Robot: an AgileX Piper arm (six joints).
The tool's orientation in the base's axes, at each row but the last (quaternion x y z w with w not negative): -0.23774 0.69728 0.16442 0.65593; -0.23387 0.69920 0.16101 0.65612; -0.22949 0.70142 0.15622 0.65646; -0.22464 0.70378 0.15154 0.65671; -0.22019 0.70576 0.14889 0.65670; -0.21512 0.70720 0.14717 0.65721
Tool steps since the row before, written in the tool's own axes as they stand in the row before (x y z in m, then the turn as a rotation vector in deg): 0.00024 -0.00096 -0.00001 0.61 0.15 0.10; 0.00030 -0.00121 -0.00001 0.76 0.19 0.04; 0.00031 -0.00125 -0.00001 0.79 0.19 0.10; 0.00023 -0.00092 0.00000 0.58 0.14 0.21; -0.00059 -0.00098 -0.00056 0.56 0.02 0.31; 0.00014 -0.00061 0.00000 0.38 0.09 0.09
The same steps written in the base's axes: 0.00051 -0.00083 -0.00016 -0.01 0.11 -0.63; 0.00063 -0.00105 -0.00020 -0.09 0.09 -0.77; 0.00064 -0.00110 -0.00020 -0.04 0.12 -0.81; 0.00047 -0.00081 -0.00015 0.09 0.16 -0.61; 0.00004 -0.00105 0.00072 0.23 0.11 -0.59; 0.00030 -0.00054 -0.00009 0.02 0.08 -0.39
